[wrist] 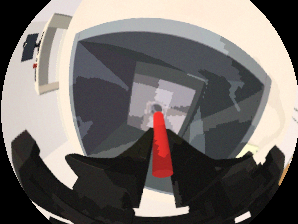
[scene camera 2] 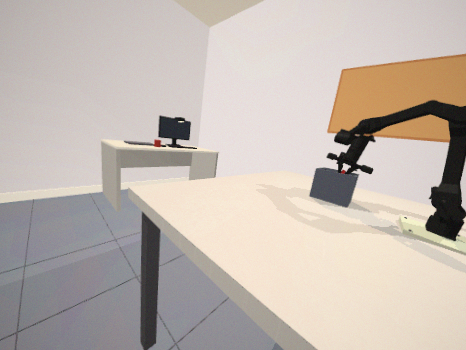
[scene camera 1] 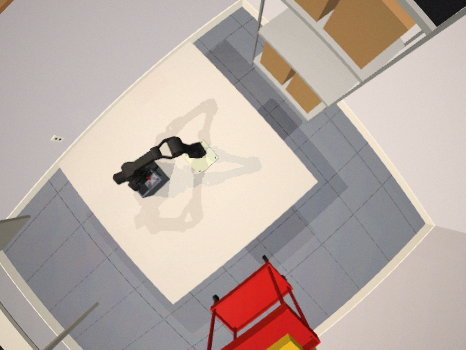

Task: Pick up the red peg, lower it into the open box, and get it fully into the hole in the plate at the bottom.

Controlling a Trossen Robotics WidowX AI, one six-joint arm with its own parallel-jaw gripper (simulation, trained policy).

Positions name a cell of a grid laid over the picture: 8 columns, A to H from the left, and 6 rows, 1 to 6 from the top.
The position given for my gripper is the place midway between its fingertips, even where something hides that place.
I see my gripper (wrist: E4), a red peg (wrist: E5), a grey box (scene camera 2: F4) and a plate (wrist: E3).
The grey box also shows in the wrist view (wrist: G3). Scene camera 2 misses the plate, which is hidden by the grey box.
